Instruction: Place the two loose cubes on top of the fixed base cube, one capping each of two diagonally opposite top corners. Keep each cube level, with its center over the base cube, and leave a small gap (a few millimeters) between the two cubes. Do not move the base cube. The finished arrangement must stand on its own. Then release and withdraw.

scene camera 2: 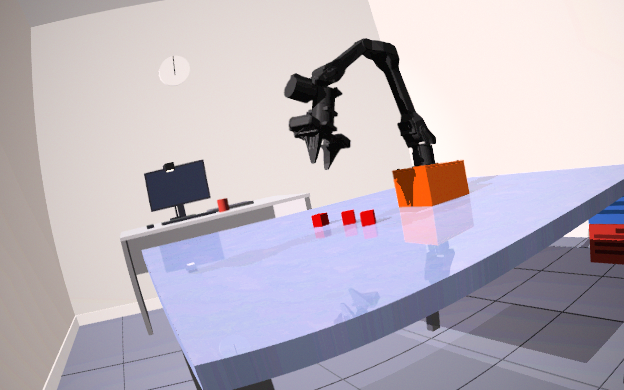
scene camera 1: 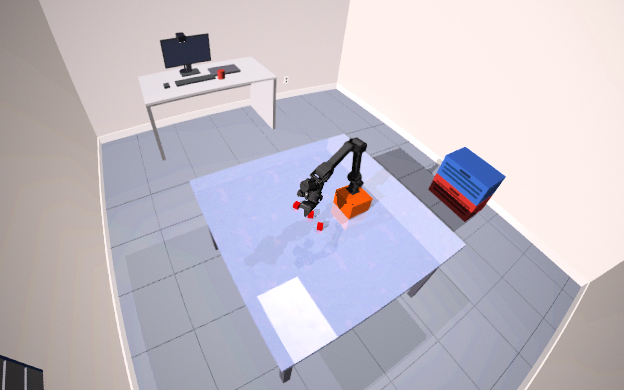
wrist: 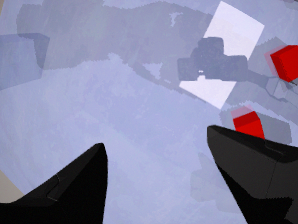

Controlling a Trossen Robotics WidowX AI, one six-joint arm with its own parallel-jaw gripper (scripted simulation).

Labels:
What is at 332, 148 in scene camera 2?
My gripper.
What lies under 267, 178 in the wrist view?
My gripper.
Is my gripper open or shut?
Open.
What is my gripper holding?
Nothing.

